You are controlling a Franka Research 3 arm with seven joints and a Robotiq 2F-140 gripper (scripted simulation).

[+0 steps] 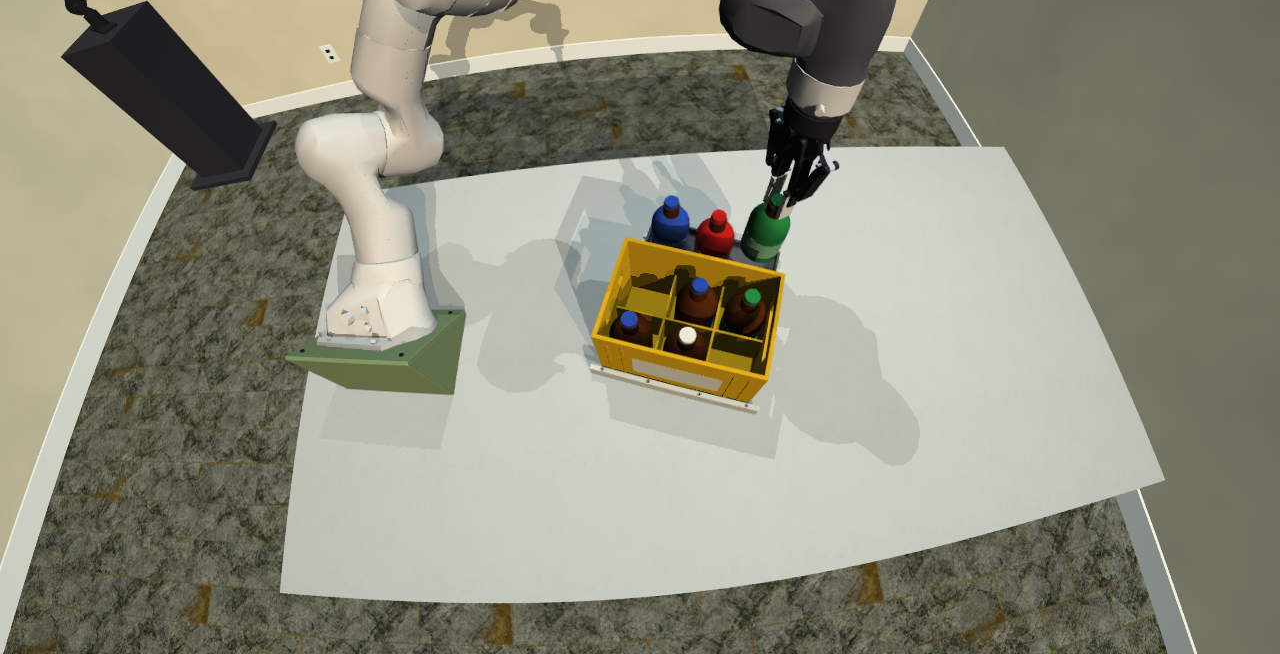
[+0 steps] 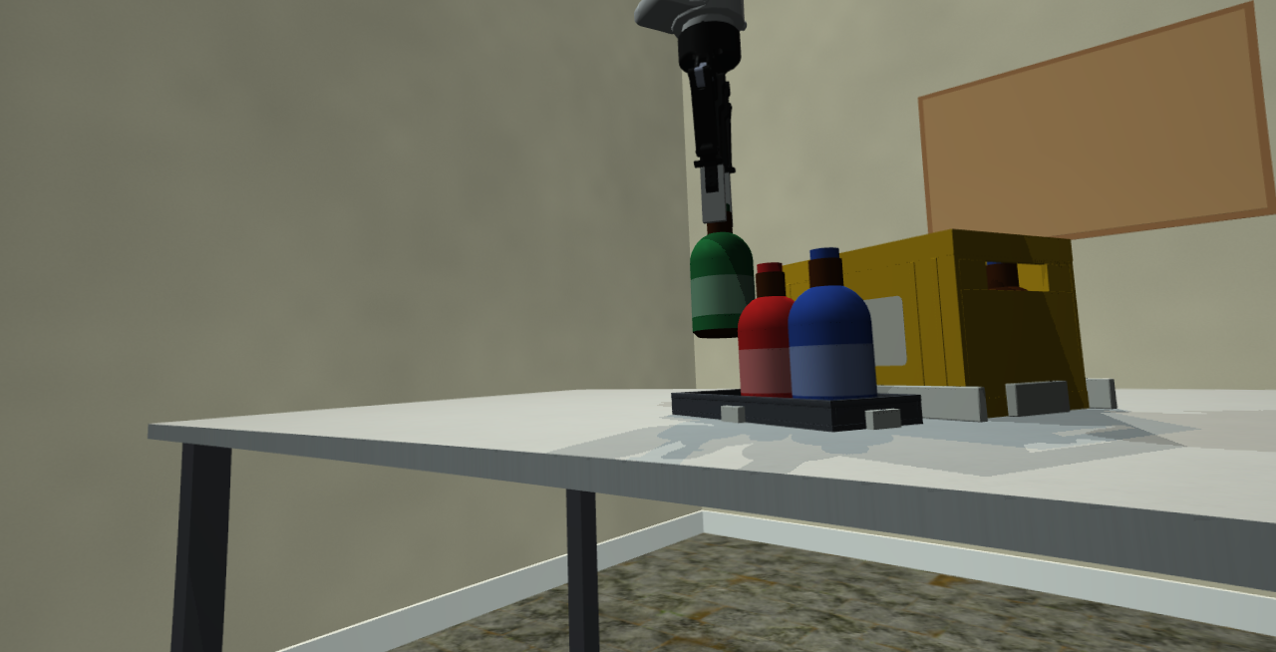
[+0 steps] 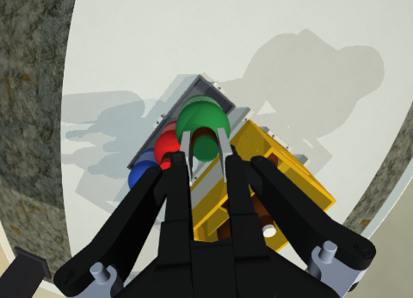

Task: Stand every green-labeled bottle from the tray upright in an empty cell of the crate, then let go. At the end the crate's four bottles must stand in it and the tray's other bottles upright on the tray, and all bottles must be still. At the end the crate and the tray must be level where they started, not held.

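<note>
The green-labeled bottle lies 9 cm below my hand. From my hand the other things lie so: blue-labeled bottle: 17 cm behind, 7 cm to the left, 17 cm below; red bottle: 9 cm behind, 3 cm to the left, 17 cm below; dark tray: 9 cm behind, 3 cm to the left, 24 cm below.
</note>
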